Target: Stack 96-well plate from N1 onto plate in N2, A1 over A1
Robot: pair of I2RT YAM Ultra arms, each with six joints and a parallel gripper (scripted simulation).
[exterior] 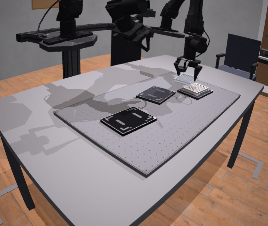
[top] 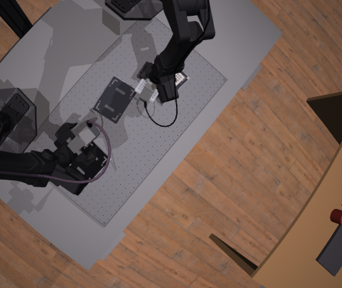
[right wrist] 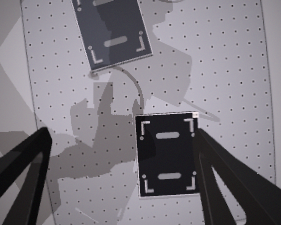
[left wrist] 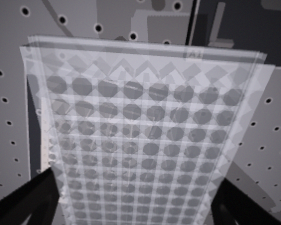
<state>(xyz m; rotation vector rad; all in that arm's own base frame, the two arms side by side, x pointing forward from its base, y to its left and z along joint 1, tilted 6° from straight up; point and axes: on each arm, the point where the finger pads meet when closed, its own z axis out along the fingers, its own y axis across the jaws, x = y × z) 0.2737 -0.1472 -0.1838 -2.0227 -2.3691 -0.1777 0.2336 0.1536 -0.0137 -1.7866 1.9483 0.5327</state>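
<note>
My left hand is 2 cm past the A1 label, 6 cm to the left of it and 7 cm above it. Round my left hand: clear 96-well plate: 1 cm below; then black nest: 2 cm ahead, 40 cm to the right, 7 cm below.
</note>
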